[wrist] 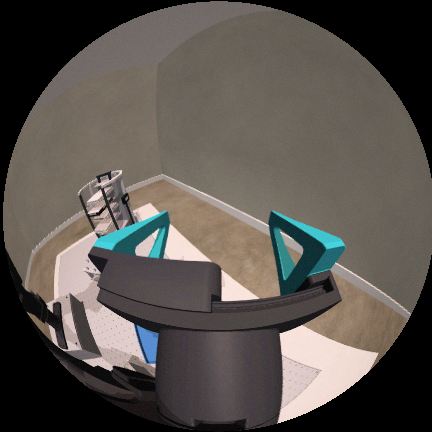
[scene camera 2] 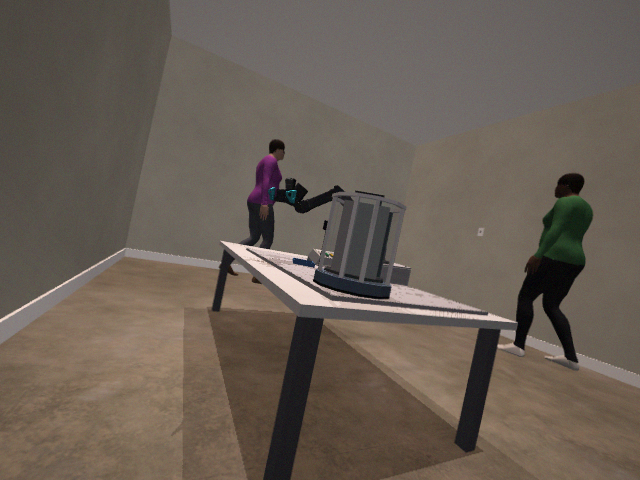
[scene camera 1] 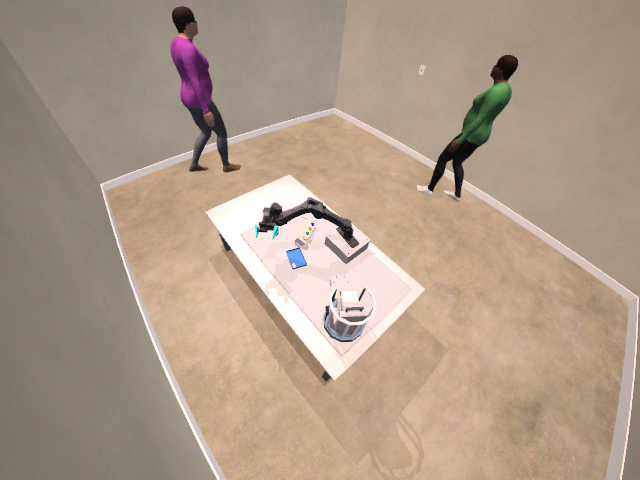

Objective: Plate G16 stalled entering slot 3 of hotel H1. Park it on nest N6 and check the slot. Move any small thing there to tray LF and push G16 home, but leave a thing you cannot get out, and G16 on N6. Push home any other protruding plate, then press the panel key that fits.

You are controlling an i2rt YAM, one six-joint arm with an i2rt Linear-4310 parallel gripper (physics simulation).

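Places are measured from the arm's base along level axes (x ahead, y left, z up), in centimetres.
Pixels of known places: gripper, between the fingertips: [wrist: 218, 216] [scene camera 2: 277, 191] [scene camera 1: 264, 238]; arm's base, origin of its link: [scene camera 1: 347, 236].
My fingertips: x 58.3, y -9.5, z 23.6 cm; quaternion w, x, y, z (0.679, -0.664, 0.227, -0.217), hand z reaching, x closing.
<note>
Ahead of a thing's pixels: the offset from my fingertips to its middle.
My gripper [scene camera 1: 266, 231] [scene camera 2: 282, 195] [wrist: 218, 216] is open and empty, held above the table's far-left end, well away from the hotel. The round hotel carousel @(dx -21.1, dy +56.3, dz -17.3 cm) [scene camera 1: 345, 336] [scene camera 2: 351, 285] [wrist: 109, 207] stands at the near end, with a blue base and pale uprights. Several pale plates show in it in the wrist view; their labels, slot numbers and G16 cannot be made out. A blue tray @(dx -20.0, dy +1.9, dz -31.9 cm) [scene camera 1: 296, 257] [scene camera 2: 303, 262] [wrist: 146, 345] lies mid-table with a small pale spot. A pale key panel @(dx -37.1, dy -13.0, dz -28.6 cm) [scene camera 1: 301, 239] has green @(dx -36.3, dy -9.7, dz -26.4 cm) [scene camera 1: 307, 233], orange @(dx -40.4, dy -12.6, dz -26.4 cm) [scene camera 1: 310, 228] and blue @(dx -44.5, dy -15.4, dz -26.4 cm) [scene camera 1: 312, 224] keys.
The arm's grey base box [scene camera 1: 347, 251] stands at the table's right edge. A low pale fixture @(dx -31.8, dy +38.3, dz -29.0 cm) [scene camera 1: 339, 281] [wrist: 90, 270] sits beside the hotel; its label is unreadable. A person in purple [scene camera 1: 193, 72] [scene camera 2: 266, 178] and one in green [scene camera 1: 485, 116] [scene camera 2: 566, 227] stand beyond the table.
</note>
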